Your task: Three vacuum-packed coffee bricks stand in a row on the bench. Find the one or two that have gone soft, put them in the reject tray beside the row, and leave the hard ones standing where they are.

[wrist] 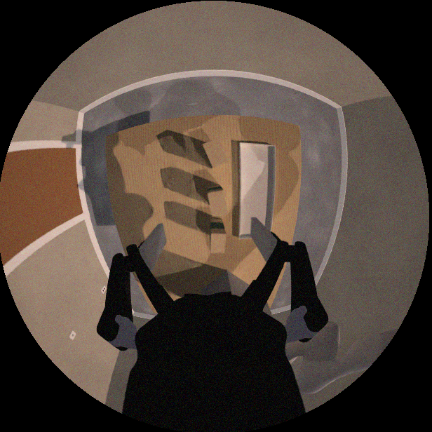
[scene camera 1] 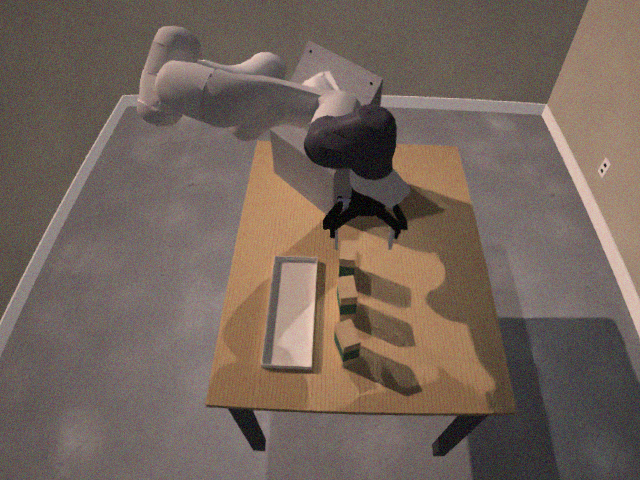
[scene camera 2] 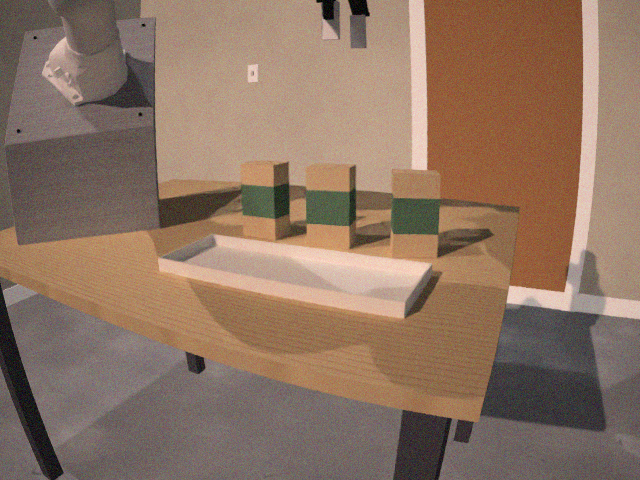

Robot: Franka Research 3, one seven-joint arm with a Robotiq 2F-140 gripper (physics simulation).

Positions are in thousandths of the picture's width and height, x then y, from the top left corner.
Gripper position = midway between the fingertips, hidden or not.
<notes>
In view: the gripper (scene camera 1: 566,511) and a white reject tray (scene camera 2: 591,595).
The white reject tray shows as well in the wrist view (wrist: 596,376) and in scene camera 1 (scene camera 1: 451,707). The gripper is seen too in the wrist view (wrist: 480,531).
</notes>
